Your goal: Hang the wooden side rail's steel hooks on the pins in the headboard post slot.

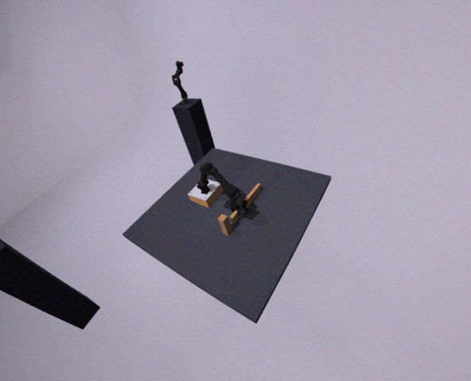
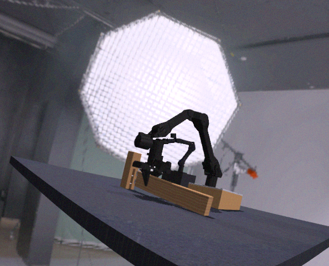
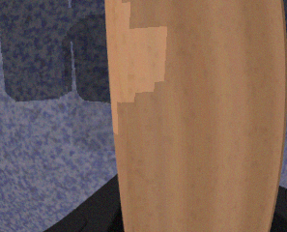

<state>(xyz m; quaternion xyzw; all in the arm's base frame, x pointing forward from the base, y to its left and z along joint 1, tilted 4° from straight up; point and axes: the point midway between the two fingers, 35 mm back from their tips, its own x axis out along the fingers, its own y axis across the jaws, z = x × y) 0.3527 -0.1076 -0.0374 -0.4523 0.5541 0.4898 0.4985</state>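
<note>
The wooden headboard post lies 150 mm to the right of my gripper tip, 40 mm above it and 20 mm behind it.
</note>
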